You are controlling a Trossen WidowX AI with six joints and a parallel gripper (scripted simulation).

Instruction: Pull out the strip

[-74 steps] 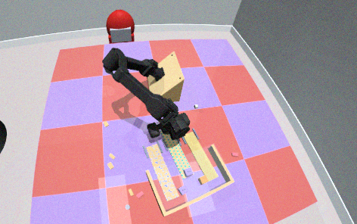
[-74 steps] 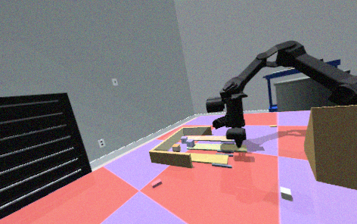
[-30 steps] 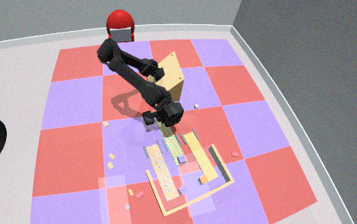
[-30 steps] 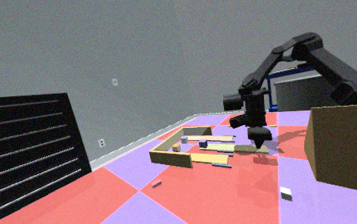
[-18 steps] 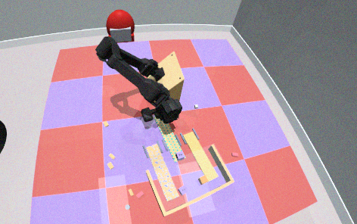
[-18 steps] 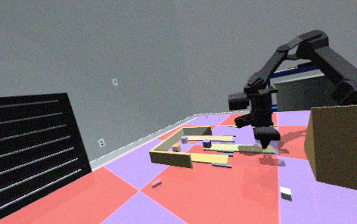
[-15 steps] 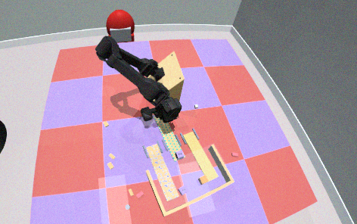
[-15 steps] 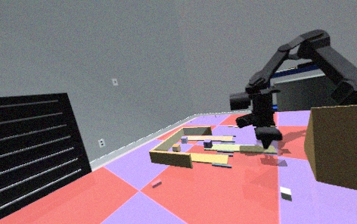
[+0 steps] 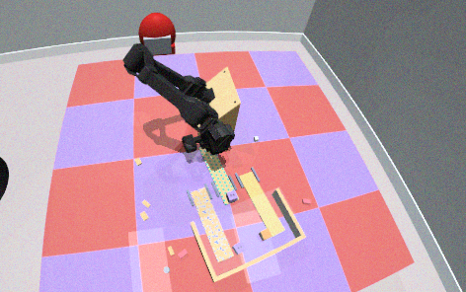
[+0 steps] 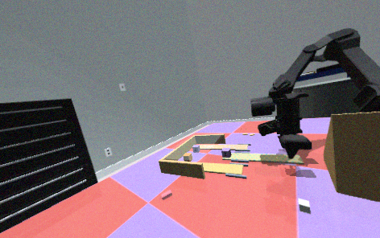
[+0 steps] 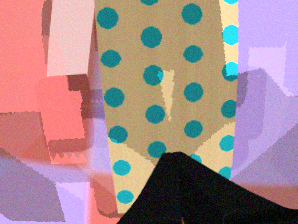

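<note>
The teal-dotted strip lies 100 mm ahead of my gripper tip and 20 mm to the left of it. Also, from my gripper tip: white cube 20 mm behind, 210 mm to the left.
</note>
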